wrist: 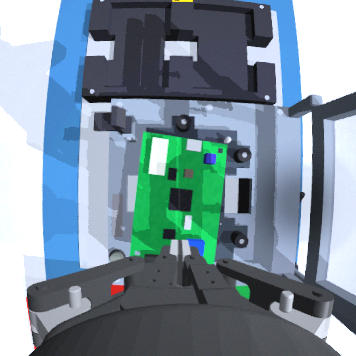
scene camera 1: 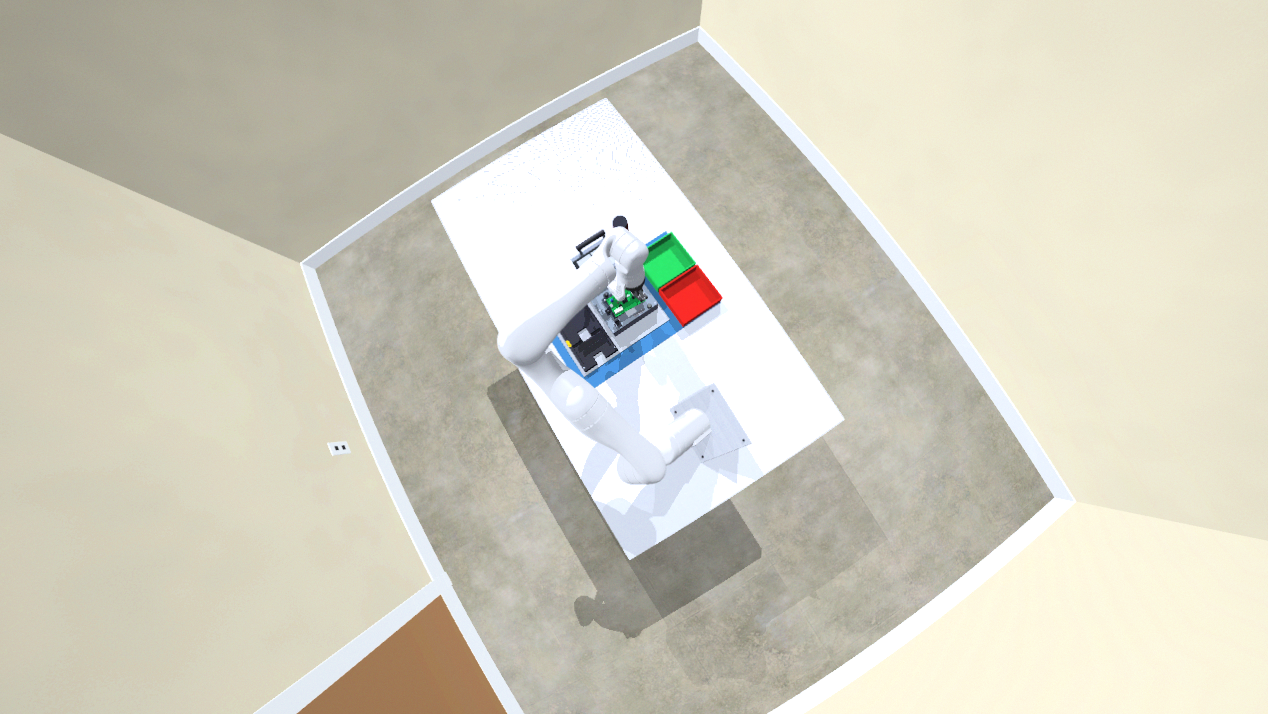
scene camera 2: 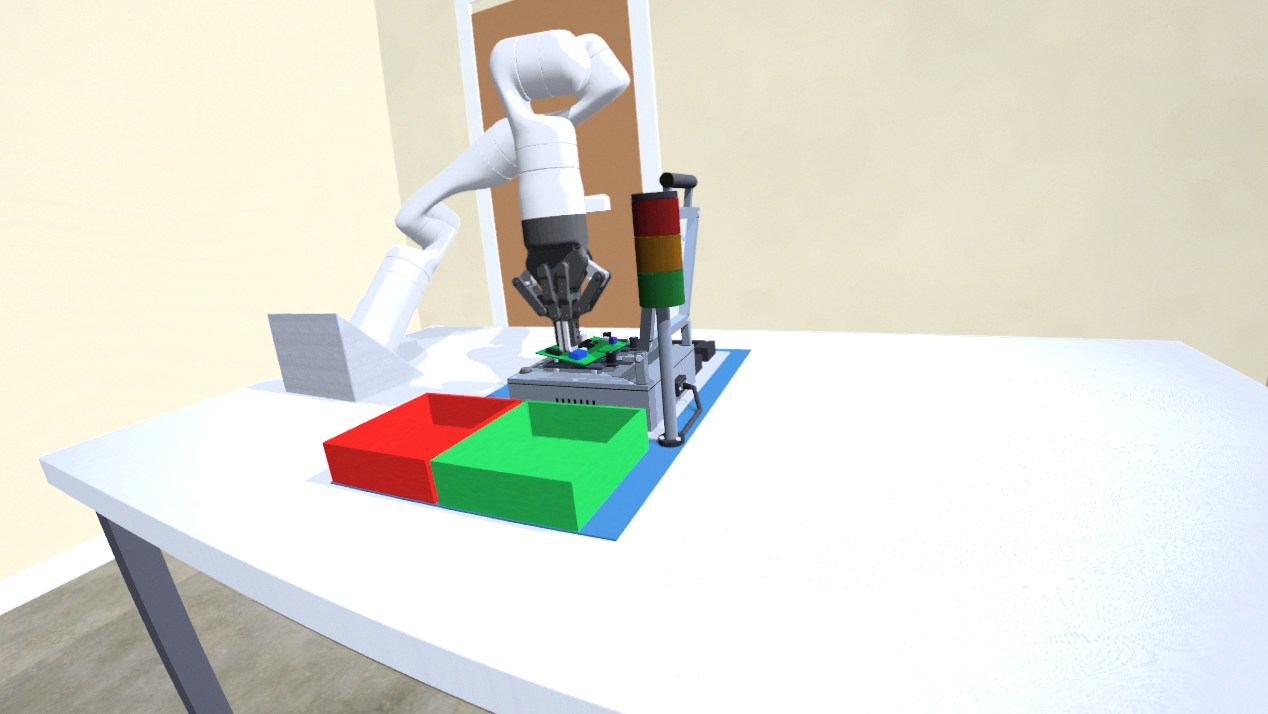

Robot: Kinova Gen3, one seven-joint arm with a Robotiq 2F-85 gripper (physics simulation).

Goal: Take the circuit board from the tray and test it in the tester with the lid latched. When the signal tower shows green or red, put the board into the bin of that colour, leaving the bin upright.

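Places are measured from the arm's base along level axes (x ahead, y left, z up), in metres.
Pixels of known places: gripper, fingertip midpoint: (wrist: 178, 251) (scene camera 1: 635, 292) (scene camera 2: 569, 350); arm's base, link origin: (scene camera 1: 697, 422) (scene camera 2: 366, 352).
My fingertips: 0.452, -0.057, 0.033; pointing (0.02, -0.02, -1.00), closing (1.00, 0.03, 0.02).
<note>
For each thing: its top centre in the pictures, then the offset to it from my fingertips, as dx, dy, dz. "pt": a spot on its surface instead. Level surfaces: height alone.
- green circuit board, top centre: (wrist: 180, 205) (scene camera 2: 583, 338) (scene camera 1: 625, 298) -0.001, +0.038, +0.005
- tester's lid, top centre: (scene camera 2: 662, 174) (scene camera 1: 593, 243) +0.117, +0.047, +0.197
- black tray, surface spot: (wrist: 140, 55) pt -0.054, +0.200, -0.066
- signal tower, surface spot: (scene camera 2: 657, 253) pt +0.153, -0.073, +0.118
- red bin, top centre: (scene camera 2: 426, 420) (scene camera 1: 690, 293) -0.091, -0.159, -0.037
- green bin, top centre: (scene camera 2: 544, 433) (scene camera 1: 664, 259) +0.059, -0.155, -0.037
- blue mat, surface height: dz -0.082
The green circuit board (scene camera 1: 625, 306) (scene camera 2: 599, 353) (wrist: 204, 190) lies on the tester (scene camera 1: 635, 335) (scene camera 2: 616, 394) (wrist: 267, 150), turned slightly askew among the black posts. Whether it is seated flat is unclear. My gripper (scene camera 2: 565, 345) (wrist: 178, 251) is shut and empty, pointing down, with its fingertips at the board's near end beside a blue connector in the wrist view; contact cannot be told. The tester's lid (scene camera 2: 690, 266) (wrist: 317, 200) stands open. The black tray (wrist: 140, 55) holds no board. The signal tower (scene camera 1: 620, 221) (scene camera 2: 657, 253) shows dull red, amber and green segments, none visibly lit.
The red bin (scene camera 1: 690, 297) (scene camera 2: 381, 470) and green bin (scene camera 1: 669, 260) (scene camera 2: 505, 496) stand upright side by side, next to the tester on a blue mat (scene camera 2: 628, 514) (wrist: 60, 200). The tower's pole stands between the green bin and the lid side in scene camera 2.
</note>
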